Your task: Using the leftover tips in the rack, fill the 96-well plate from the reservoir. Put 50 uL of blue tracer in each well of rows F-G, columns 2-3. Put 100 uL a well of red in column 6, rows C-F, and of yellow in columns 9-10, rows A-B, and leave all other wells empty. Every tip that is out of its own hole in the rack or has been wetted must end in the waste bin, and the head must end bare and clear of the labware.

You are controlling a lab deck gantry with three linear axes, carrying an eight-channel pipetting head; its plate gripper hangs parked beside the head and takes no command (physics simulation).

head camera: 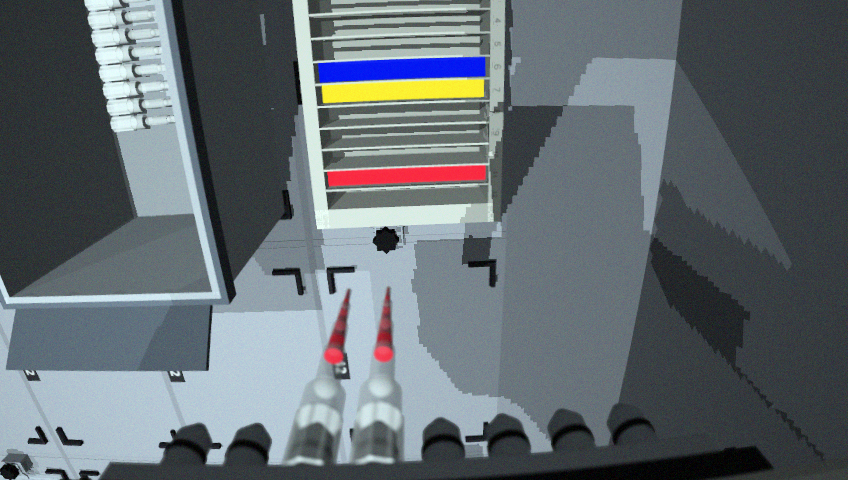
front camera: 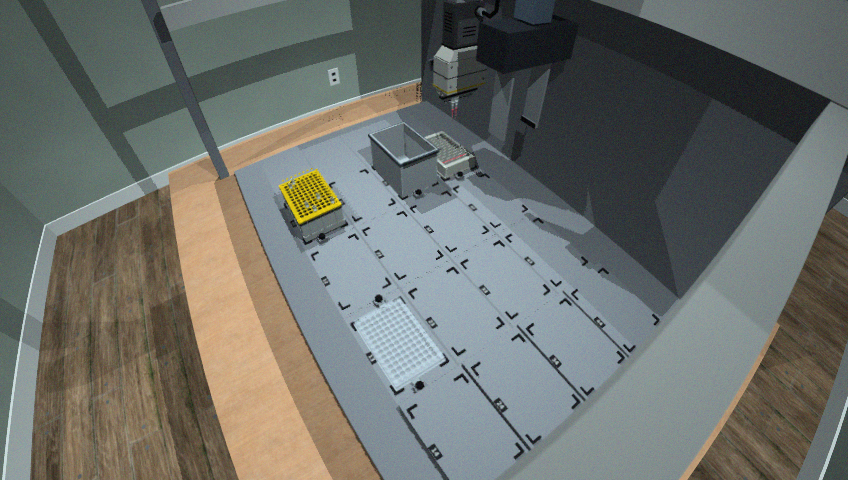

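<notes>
The pipetting head (front camera: 457,74) is raised high at the deck's back, above the reservoir (front camera: 455,168) (head camera: 407,215). Two tips (front camera: 454,108) (head camera: 360,339) side by side on its middle channels hold red liquid; the other channels are bare. In the head view, the reservoir shows blue (head camera: 401,69), yellow (head camera: 402,91) and red (head camera: 406,176) troughs. The plate gripper (front camera: 516,132) hangs parked beside the head, its two paddles apart and empty. The yellow tip rack (front camera: 324,215) holds a few scattered tips. The 96-well plate (front camera: 423,369) looks pale, with no colour visible. The waste bin (front camera: 403,177) (head camera: 119,298) stands beside the reservoir.
Several white tips (head camera: 133,72) lie in a row inside the tall waste bin. Black knobs (front camera: 378,299) (head camera: 385,239) stand at the labware's edges. A dark upright post (front camera: 196,107) rises at the deck's left back corner.
</notes>
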